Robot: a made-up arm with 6 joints. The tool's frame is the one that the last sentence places.
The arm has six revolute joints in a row. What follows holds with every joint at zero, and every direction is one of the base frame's. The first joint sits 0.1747 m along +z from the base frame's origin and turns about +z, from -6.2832 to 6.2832 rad. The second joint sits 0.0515 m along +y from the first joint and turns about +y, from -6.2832 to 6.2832 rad. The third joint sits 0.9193 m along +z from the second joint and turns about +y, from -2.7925 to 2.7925 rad. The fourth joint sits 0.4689 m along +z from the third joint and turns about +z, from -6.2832 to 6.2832 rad. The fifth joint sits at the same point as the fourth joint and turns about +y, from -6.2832 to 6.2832 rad. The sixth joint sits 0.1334 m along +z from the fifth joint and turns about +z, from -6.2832 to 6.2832 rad. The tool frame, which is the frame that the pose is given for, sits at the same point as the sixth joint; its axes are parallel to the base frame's.
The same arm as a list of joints. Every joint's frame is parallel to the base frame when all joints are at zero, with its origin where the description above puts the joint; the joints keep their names.
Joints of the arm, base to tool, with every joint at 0 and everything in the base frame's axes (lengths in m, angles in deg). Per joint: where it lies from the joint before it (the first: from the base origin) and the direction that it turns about. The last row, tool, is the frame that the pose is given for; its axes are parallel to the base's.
joint 1: xyz 0 0 0.1747 axis +z
joint 2: xyz 0 0.0515 0 axis +y
joint 3: xyz 0 0 0.9193 axis +y
joint 4: xyz 0 0 0.4689 axis +z
joint 5: xyz 0 0 0 axis +y
joint 6: xyz 0 0 0.1334 axis +z
tool: xyz 0 0 0
Joint limits (deg, base to tool): -360..360 -360..360 -160..160 -360..360 -360..360 -360..360

